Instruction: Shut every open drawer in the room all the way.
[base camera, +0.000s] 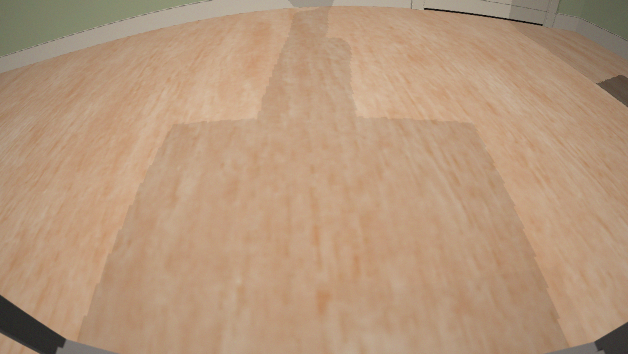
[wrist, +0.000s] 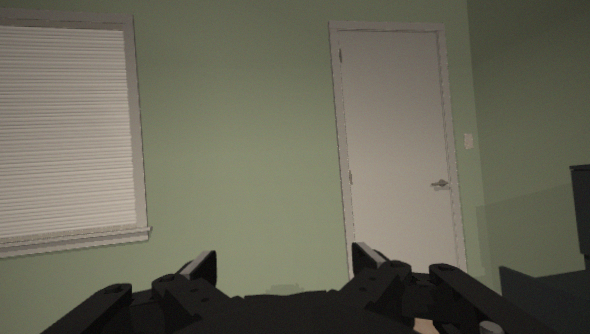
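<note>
From the wrist I can see a white door (wrist: 399, 186), and there's a window with blinds (wrist: 80, 182) too, plus my gripper (wrist: 285, 261).
</note>
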